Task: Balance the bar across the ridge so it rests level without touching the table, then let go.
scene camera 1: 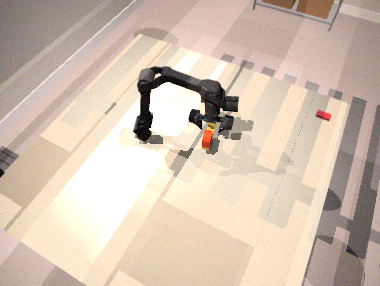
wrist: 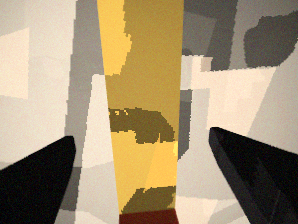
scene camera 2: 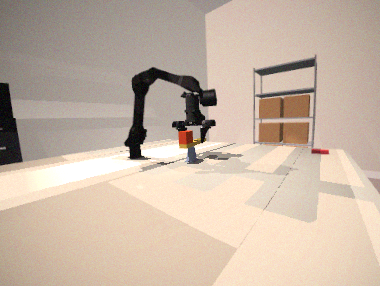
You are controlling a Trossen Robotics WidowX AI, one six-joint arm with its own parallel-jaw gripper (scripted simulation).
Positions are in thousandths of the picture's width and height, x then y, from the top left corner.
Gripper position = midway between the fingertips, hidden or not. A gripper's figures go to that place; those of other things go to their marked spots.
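Scene:
The gripper (wrist: 482,618) sits 11 cm from the lens, while a bar (wrist: 478,243) is 9 cm from the lens.

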